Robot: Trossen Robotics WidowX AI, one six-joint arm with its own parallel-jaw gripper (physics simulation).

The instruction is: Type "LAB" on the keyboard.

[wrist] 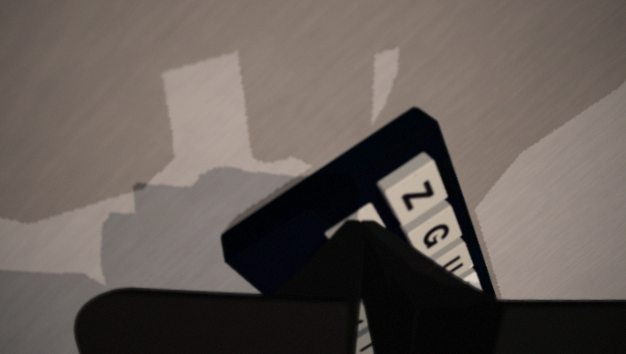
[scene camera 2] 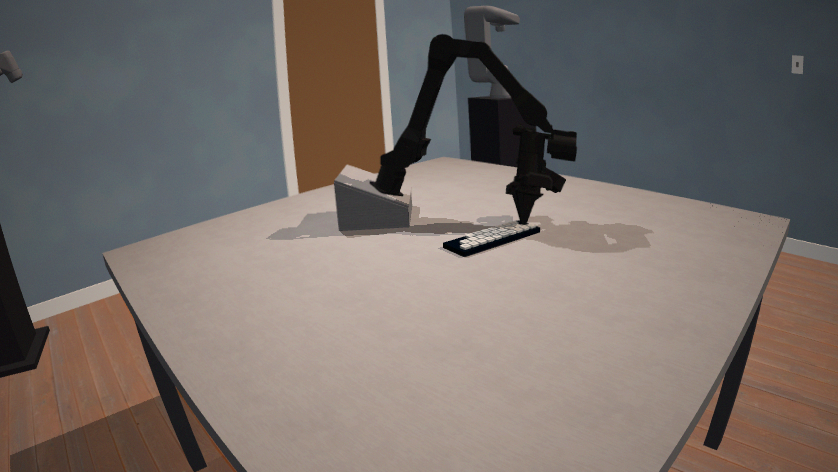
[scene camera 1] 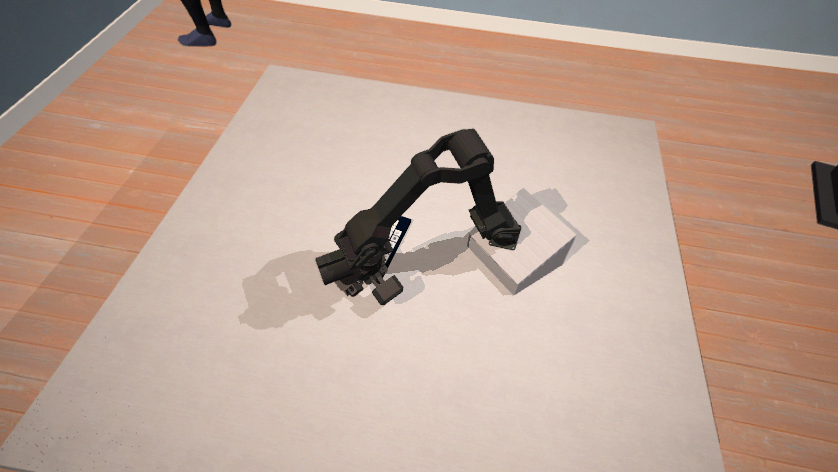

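Seen in the pictures: gripper, fingertip midpoint: [wrist: 359, 234] [scene camera 2: 523, 224]; arm's base, link origin: [scene camera 2: 386, 189] [scene camera 1: 505, 235].
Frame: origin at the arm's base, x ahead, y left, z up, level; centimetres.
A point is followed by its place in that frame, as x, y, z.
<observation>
The keyboard [scene camera 1: 403, 222] @[25.7, 1.8, -6.4] [scene camera 2: 492, 239] @[30.1, 8.0, -6.0] [wrist: 390, 145] @[28.7, 21.2, -6.5] has a dark navy base and white keys with black letters and lies flat on the table. My gripper [scene camera 2: 522, 222] @[26.7, 19.2, -6.2] [wrist: 359, 234] @[26.7, 19.2, -6.2] is shut and empty, pointing down at the keyboard's far right end in scene camera 2. In the wrist view its tips cover most of a white key [wrist: 370, 213] @[27.3, 19.6, -6.3] at the end of the row beside the Z key [wrist: 419, 194] @[28.8, 19.7, -5.9] and the G key [wrist: 436, 234] @[28.9, 17.7, -5.8]. That key's letter is hidden, and whether it is pressed down cannot be told. The fingers hide many other keys.
The arm stands on a grey wedge-shaped block [scene camera 1: 536, 240] @[-7.2, -0.3, 1.7] [scene camera 2: 372, 208] @[4.3, -5.8, -2.5] on the table [scene camera 1: 381, 381] @[12.3, 41.7, -7.5] [scene camera 2: 381, 340] @[49.9, -26.6, -7.5]. A person's feet [scene camera 1: 198, 38] show on the floor beyond the table. A grey robot arm [scene camera 2: 476, 46] on a dark pedestal [scene camera 2: 489, 128] stands behind it.
</observation>
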